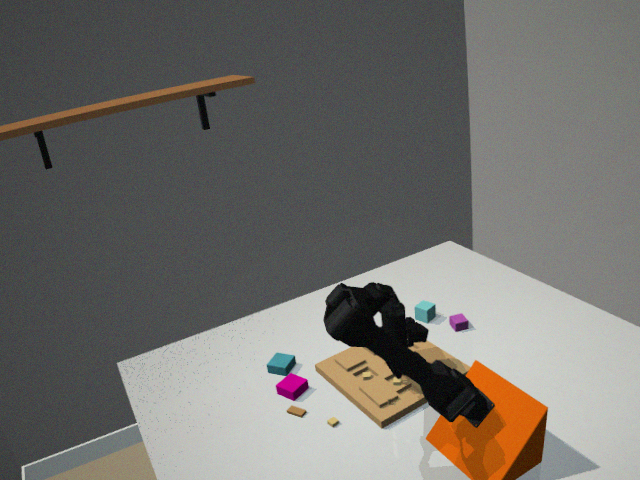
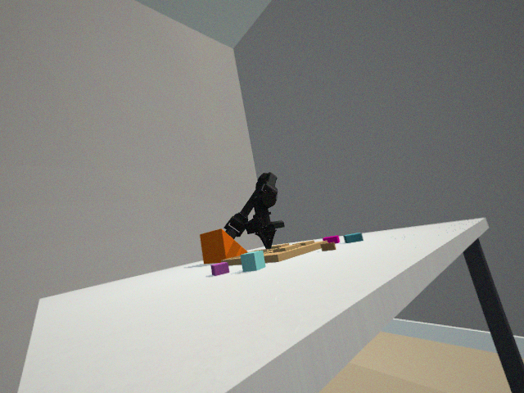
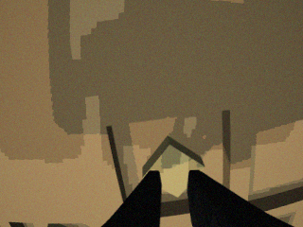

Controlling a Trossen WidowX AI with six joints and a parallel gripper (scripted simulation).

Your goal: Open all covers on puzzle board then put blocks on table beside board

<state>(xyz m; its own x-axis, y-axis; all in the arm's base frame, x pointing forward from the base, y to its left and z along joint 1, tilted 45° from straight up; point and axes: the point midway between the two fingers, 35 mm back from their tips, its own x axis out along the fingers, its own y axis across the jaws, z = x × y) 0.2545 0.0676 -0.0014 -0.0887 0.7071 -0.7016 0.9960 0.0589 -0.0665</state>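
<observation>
Now: gripper tip 5 cm short of the tan puzzle board and 1 cm above it. The rest, counted from my gripper tip: flat brown piece: 5 cm ahead, 26 cm to the left, 3 cm below; then purple block: 13 cm ahead, 29 cm to the right, 1 cm below; then magenta block: 13 cm ahead, 24 cm to the left, 1 cm below.
</observation>
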